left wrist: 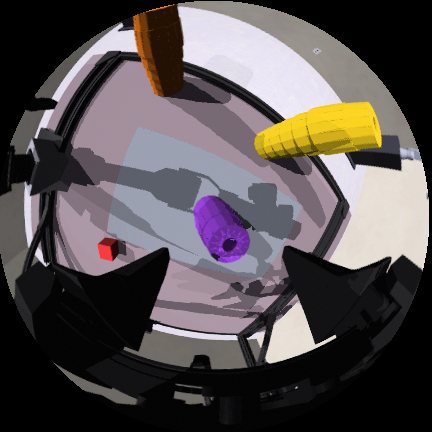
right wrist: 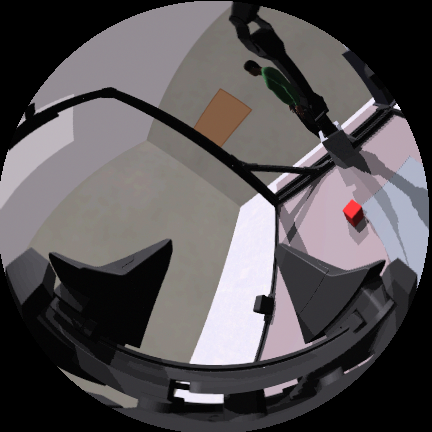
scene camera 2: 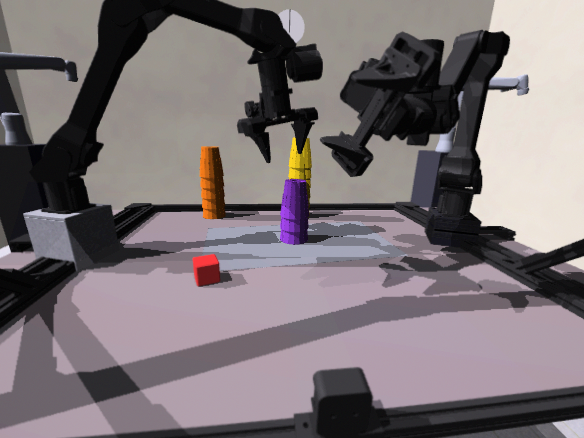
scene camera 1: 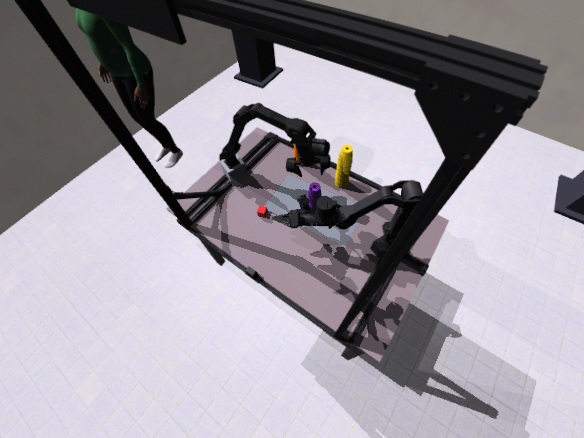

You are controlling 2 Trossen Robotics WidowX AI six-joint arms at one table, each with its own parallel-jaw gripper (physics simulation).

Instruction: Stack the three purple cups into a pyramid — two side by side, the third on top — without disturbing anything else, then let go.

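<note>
The purple cups are nested in one upright column on the blue-grey mat. Ridges show along the column, but I cannot count the cups. My left gripper is open and empty, pointing down above the purple column, with a gap between. My right gripper is open and empty, raised in the air and turned sideways. In scene camera 1 the right arm hides the column's base.
A yellow cup column stands behind the purple one. An orange column stands at the back left in scene camera 2. A red cube lies near the mat's edge.
</note>
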